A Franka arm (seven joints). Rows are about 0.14 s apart.
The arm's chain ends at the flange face. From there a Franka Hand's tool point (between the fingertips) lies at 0.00 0.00 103.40 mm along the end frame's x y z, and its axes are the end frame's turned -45 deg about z.
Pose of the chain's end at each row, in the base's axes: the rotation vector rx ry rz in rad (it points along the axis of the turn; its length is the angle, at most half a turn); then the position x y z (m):
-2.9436 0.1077 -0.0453 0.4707 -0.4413 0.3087
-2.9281 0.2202 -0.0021 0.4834 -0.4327 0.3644
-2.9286 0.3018 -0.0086 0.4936 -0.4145 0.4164
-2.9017 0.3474 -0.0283 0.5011 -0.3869 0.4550
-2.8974 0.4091 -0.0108 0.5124 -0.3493 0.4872
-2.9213 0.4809 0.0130 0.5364 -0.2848 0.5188
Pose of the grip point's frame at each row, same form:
-2.7824 -1.0350 -0.1537 0.4746 -0.4213 0.2073
-2.8026 -0.9214 -0.1182 0.4851 -0.4117 0.2632
-2.8354 -0.8462 -0.1202 0.4963 -0.3944 0.3150
-2.8334 -0.7950 -0.1502 0.5057 -0.3648 0.3541
-2.8492 -0.7349 -0.1318 0.5162 -0.3275 0.3862
-2.8918 -0.6757 -0.0911 0.5385 -0.2663 0.4171

